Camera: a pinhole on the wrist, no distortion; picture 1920 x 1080 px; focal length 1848.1 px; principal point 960.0 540.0 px. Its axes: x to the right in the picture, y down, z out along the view. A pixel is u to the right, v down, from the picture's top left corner.
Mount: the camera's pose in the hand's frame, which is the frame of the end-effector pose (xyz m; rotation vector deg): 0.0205 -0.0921 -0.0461 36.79 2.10 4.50
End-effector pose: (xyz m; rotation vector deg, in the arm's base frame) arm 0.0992 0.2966 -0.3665 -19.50 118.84 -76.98
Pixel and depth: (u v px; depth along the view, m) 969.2 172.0 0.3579
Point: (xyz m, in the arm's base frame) 0.1442 -0.0327 -0.1171
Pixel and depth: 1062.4 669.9 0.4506
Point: 0.2167 -0.1296 -0.1883
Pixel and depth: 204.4 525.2 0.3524
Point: 0.2884 0.0393 -0.1128
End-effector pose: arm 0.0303 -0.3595 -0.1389 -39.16 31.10 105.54
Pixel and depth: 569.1 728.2 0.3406
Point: 0.2462 -0.1262 0.0522
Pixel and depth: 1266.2 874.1 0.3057
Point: 0.1708 -0.0731 -0.0383
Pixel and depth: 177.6 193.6 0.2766
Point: 0.3118 -0.2100 0.0044
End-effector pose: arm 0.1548 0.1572 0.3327 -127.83 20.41 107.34
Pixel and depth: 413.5 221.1 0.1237
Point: 0.1741 0.3468 0.3335
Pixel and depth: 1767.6 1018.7 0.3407
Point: -0.0084 0.4354 0.1047
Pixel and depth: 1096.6 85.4 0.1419
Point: 0.1821 0.3629 0.2844
